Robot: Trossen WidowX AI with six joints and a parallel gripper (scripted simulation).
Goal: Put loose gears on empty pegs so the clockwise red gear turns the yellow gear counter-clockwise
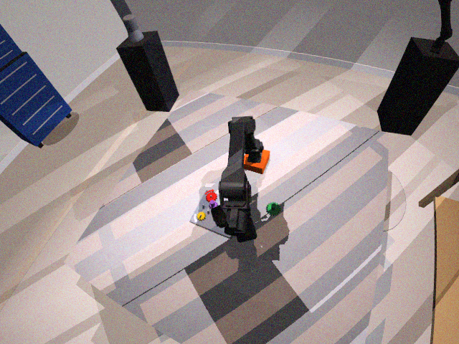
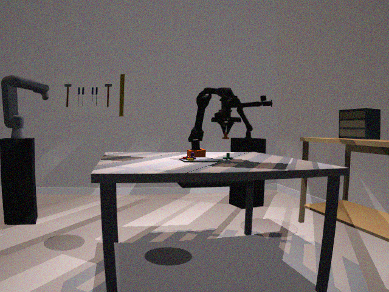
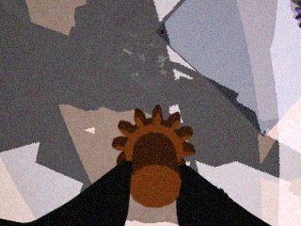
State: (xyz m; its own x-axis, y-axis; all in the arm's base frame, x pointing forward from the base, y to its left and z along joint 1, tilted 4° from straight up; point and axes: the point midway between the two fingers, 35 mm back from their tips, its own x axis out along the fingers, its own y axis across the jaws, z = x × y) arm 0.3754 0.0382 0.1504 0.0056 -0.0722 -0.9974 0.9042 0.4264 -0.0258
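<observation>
My gripper tip is now 170 mm to the left of the purple gear, 140 mm above it and 110 mm past it. Round my gripper tip: green gear (150 mm below, 140 mm behind, 100 mm to the left); then yellow gear (210 mm to the right, 150 mm below, 40 mm behind); then orange gear (10 mm below).
</observation>
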